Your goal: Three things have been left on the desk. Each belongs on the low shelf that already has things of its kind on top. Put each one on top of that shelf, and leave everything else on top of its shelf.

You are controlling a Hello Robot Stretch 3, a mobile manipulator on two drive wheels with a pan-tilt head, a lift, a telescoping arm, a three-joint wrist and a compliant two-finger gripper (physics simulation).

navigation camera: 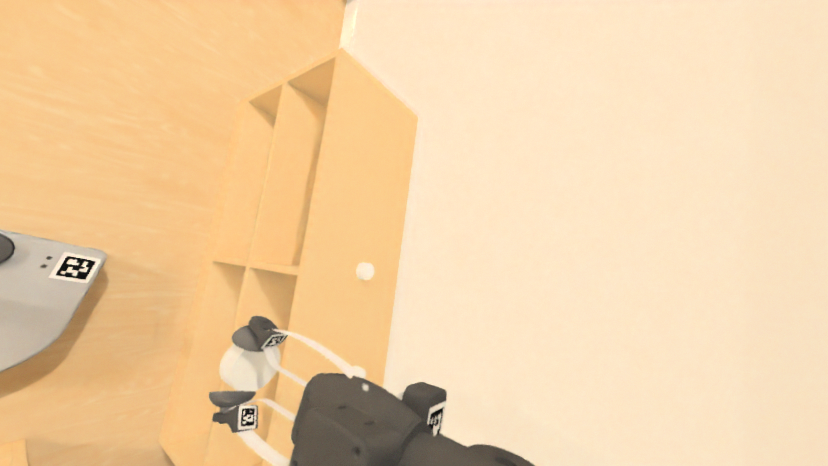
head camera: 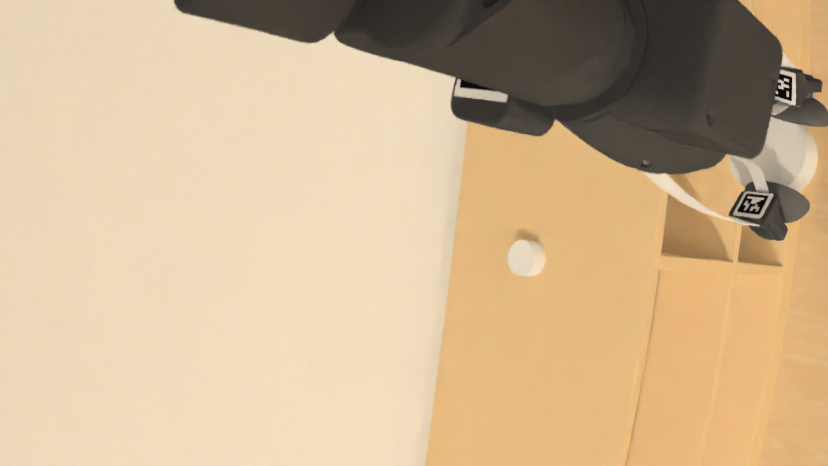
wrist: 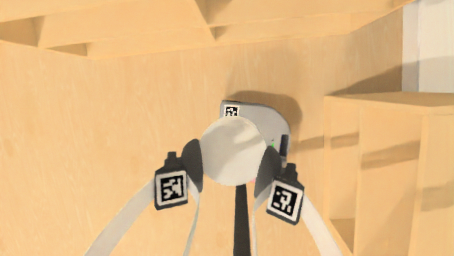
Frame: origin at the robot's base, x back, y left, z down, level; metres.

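Seen in the pictures: gripper, fingertip midpoint: [navigation camera: 234, 360] [head camera: 797, 162] [wrist: 231, 160].
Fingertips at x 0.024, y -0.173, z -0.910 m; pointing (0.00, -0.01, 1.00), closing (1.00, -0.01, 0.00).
Note:
A point is followed by its place in that frame.
My gripper [head camera: 797, 157] @[x 0.024, y -0.173, z -0.910 m] [navigation camera: 243, 368] @[x 0.024, y -0.173, z -0.910 m] [wrist: 231, 160] @[x 0.024, y -0.173, z -0.910 m] is shut on a white round thing [head camera: 802, 153] @[x 0.027, y -0.164, z -0.933 m] [navigation camera: 249, 370] @[x 0.027, y -0.180, z -0.932 m] [wrist: 233, 147] @[x 0.024, y -0.191, z -0.932 m], with one dark finger pad on each side. A low wooden shelf [head camera: 538, 370] @[x -0.304, y -0.542, z -0.610 m] [navigation camera: 359, 173] @[x -0.422, y -0.490, z -0.610 m] stands against the wall. A small white cylinder [head camera: 526, 258] @[x -0.157, y -0.599, z -0.634 m] [navigation camera: 365, 270] @[x -0.159, y -0.596, z -0.634 m] stands on its top. A second small white thing [navigation camera: 358, 371] @[x 0.114, y -0.679, z -0.633 m] is partly hidden behind the gripper in the navigation view. The held thing overlaps the shelf's open front side in the head and navigation views. The desk does not show.
A pale wall [head camera: 231, 260] @[x -0.245, y -0.813, z -0.967 m] [navigation camera: 608, 202] @[x -0.437, y -0.777, z -1.204 m] rises behind the shelf. My grey base [navigation camera: 34, 312] @[x 0.109, y -0.111, z -0.160 m] [wrist: 262, 120] @[x 0.134, y -0.110, z -0.160 m] is on the wooden floor. Another wooden shelf unit [wrist: 437, 150] @[x 0.473, y -0.142, z -0.610 m] stands at the right of the wrist view. A wooden corner [navigation camera: 11, 454] @[x 0.435, y -0.215, z -0.068 m] shows at the navigation view's bottom left.

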